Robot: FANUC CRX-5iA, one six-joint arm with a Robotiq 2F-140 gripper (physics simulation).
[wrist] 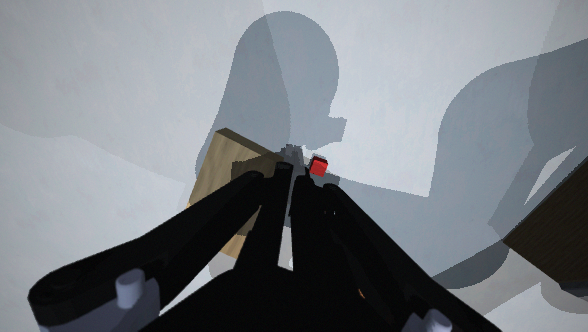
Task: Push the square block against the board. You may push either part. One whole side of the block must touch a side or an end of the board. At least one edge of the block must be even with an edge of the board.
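Places are measured from the arm's base along level axes (x ahead, y left, z up), in metres.
Where they show: gripper, fingertip midpoint: (291,159).
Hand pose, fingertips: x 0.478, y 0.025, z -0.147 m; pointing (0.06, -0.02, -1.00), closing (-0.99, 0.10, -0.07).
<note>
Each offset is from my fingertips to the top centre of the thing. "spot": to the spot under its first point.
A light wooden board {0.060 m ahead, 0.063 m left, 0.001 m up} (212,167) lies at a slant left of centre in the wrist view, partly hidden behind the gripper's left finger linkage. My gripper (291,159) is shut, its fingertips together beside the board's right side; whether they touch it cannot be told. Nothing shows held between the fingers. A thin orange sliver {spot: 0.106 m back, 0.171 m left, 0.001 m up} (361,293) shows through the dark gripper body at the lower right; the rest of that piece is hidden, and whether it is the square block cannot be told.
A small red block {0.030 m back, 0.011 m left, 0.012 m down} (318,167) is just right of the fingertips. A large dark brown object (555,230) stands at the right edge. Shadows of the arm and gripper fall across the pale surface and the board.
</note>
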